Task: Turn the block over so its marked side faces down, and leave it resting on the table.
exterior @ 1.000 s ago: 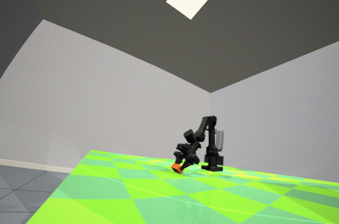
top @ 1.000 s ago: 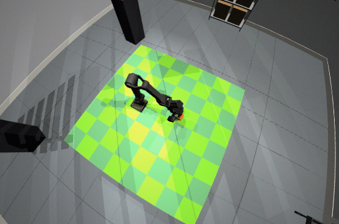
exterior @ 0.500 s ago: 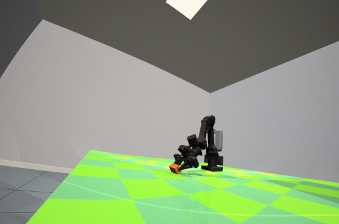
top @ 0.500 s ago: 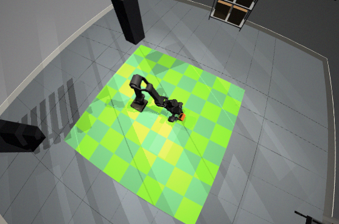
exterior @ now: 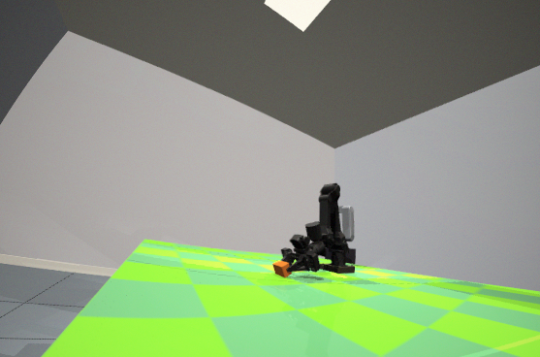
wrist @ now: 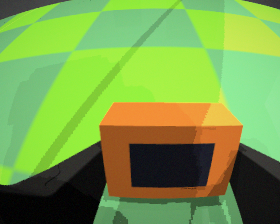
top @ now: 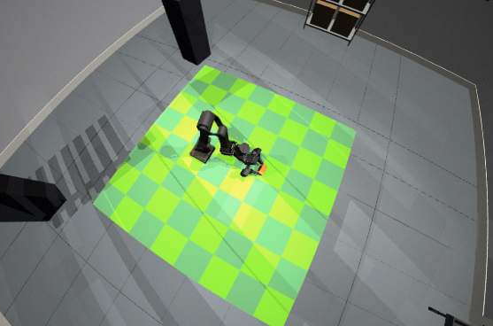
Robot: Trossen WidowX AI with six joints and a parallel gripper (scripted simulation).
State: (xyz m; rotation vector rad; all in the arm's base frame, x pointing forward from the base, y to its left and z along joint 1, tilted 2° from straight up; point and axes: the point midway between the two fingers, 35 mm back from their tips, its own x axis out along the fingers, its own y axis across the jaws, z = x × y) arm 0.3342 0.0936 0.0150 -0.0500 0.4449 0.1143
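Now: the orange block 10 mm behind my gripper tip.
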